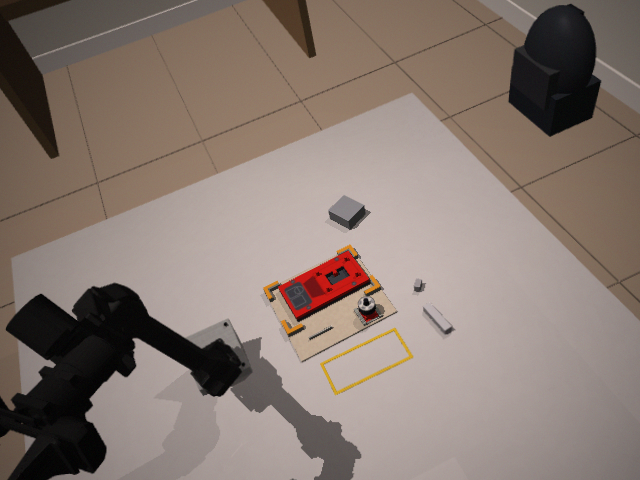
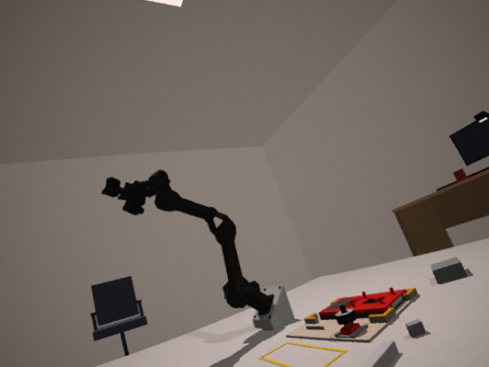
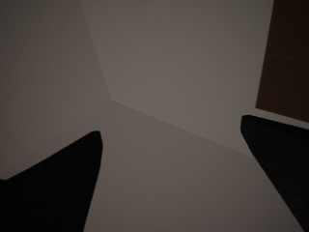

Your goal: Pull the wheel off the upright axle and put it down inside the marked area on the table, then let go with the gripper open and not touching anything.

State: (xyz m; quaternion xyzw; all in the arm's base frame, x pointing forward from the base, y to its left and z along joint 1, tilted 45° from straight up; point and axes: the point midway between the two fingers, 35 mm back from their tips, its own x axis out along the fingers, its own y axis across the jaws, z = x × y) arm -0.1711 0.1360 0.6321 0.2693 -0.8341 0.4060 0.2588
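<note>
Right now my gripper tip is 60 cm short of the wheel, 56 cm above it and 31 cm to the right of it. From my gripper tip the other things lie so: long grey block: 72 cm ahead, 59 cm below, 21 cm to the left; grey box: 71 cm ahead, 61 cm to the left, 58 cm below.
</note>
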